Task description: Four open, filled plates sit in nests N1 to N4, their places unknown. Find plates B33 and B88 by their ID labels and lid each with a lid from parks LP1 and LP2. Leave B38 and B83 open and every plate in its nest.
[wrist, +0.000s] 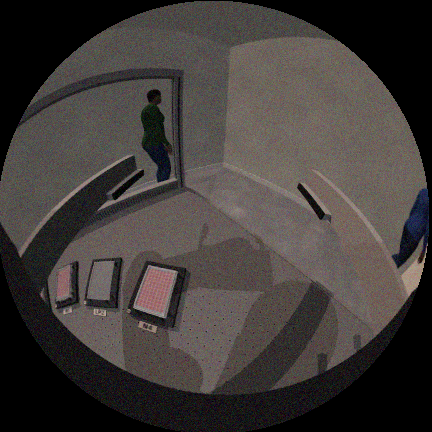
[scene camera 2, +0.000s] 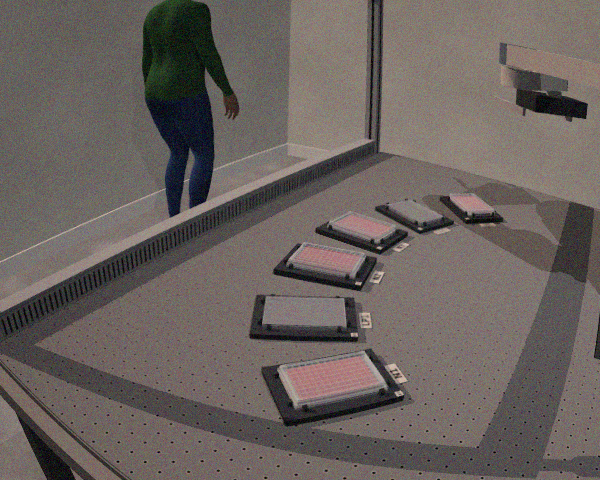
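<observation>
Pink-filled open plates sit in black nests: N1 at the front, N2, N3 and N4 at the back. A clear-grey lid lies flat in park LP1, between N1 and N2. Another lid lies in park LP2, between N3 and N4. The plates' ID labels are too small to read. My gripper is open and empty, high above the table at the back right.
A slotted low barrier runs along the table's left side. Behind it stands a person in a green top. A person in blue shows partly at the wrist view's right edge. Shadows fall around N4. A dark band crosses the table's right side.
</observation>
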